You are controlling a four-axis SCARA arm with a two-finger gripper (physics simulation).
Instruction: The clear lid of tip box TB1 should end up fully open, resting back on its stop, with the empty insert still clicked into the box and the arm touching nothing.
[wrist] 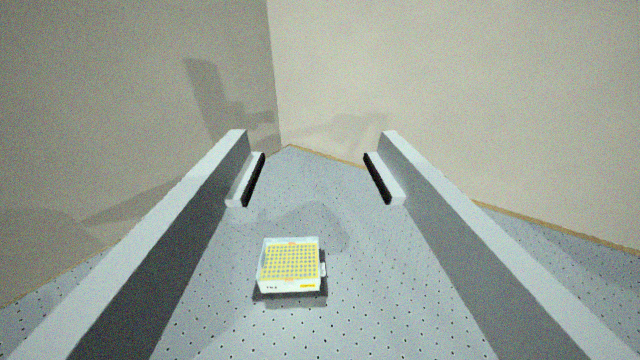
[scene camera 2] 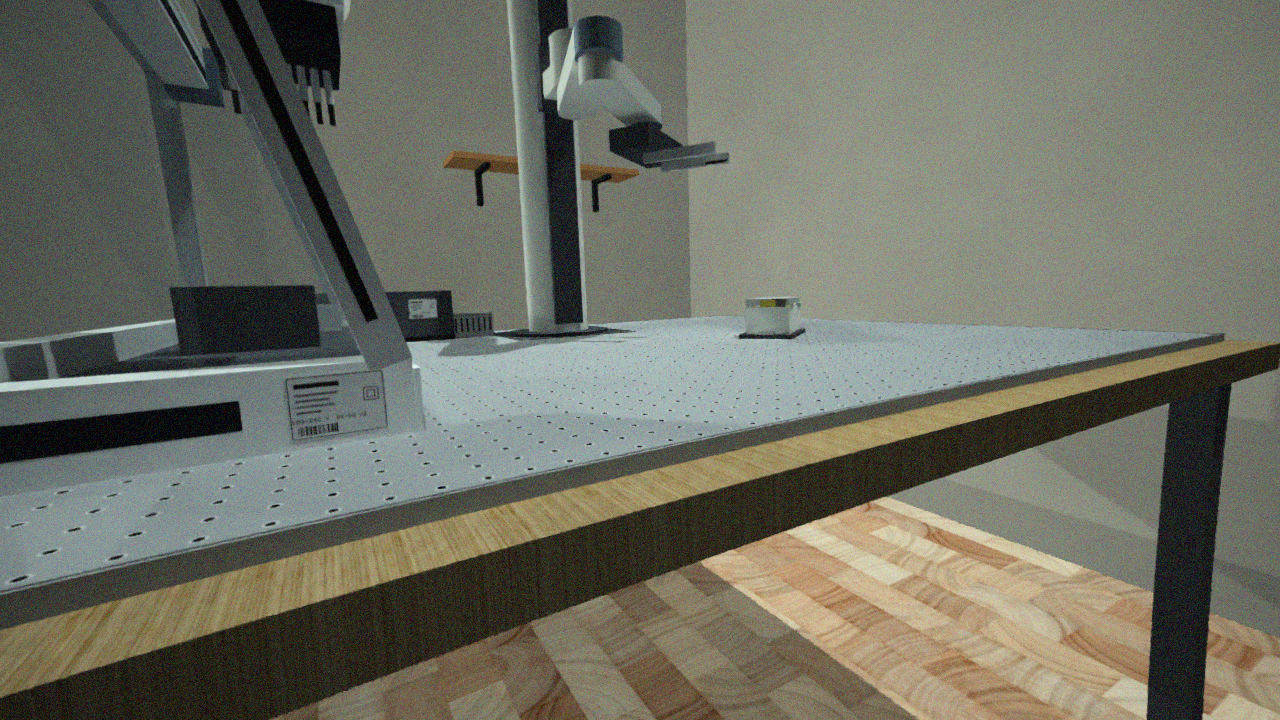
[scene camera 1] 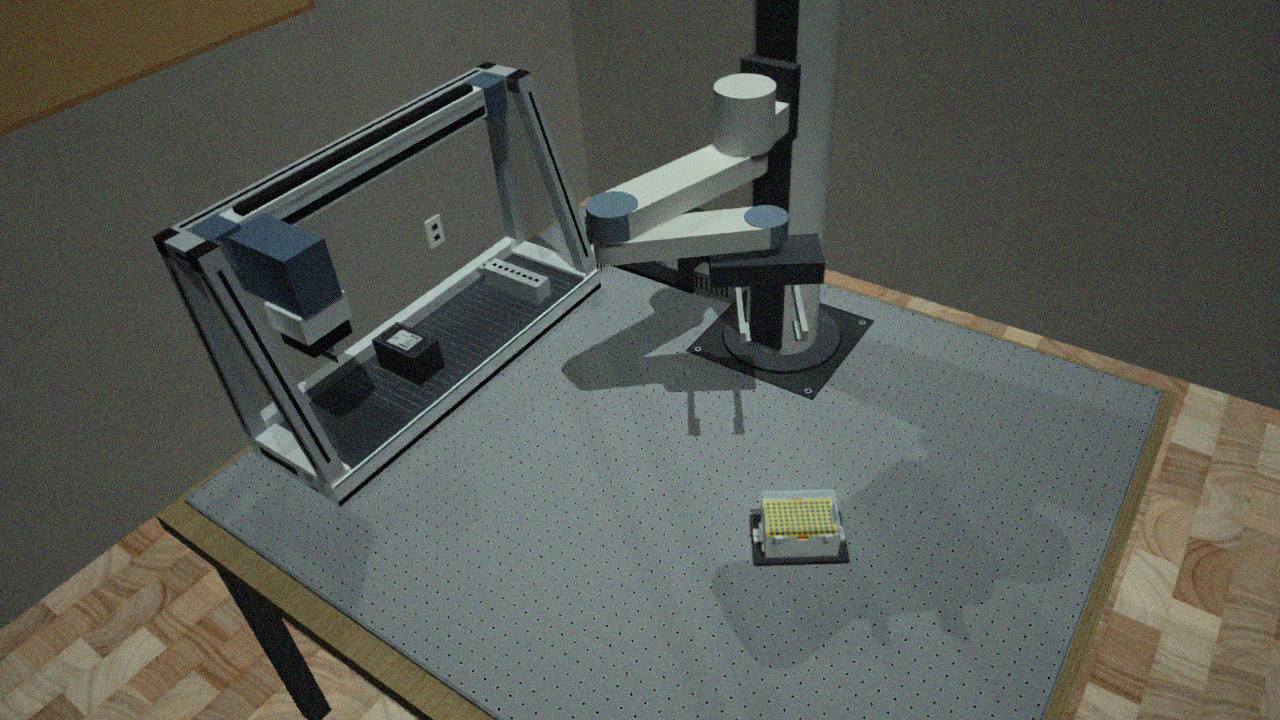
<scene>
In view: the gripper (scene camera 1: pixel 774 337), a clear lid (scene camera 1: pixel 798 513) and a dark controller box (scene camera 2: pixel 443 325).
The clear lid shows as well in the wrist view (wrist: pixel 286 259). The gripper is seen too in the wrist view (wrist: pixel 315 144) and in scene camera 2 (scene camera 2: pixel 722 152). The dark controller box also shows in scene camera 1 (scene camera 1: pixel 684 277).
</scene>
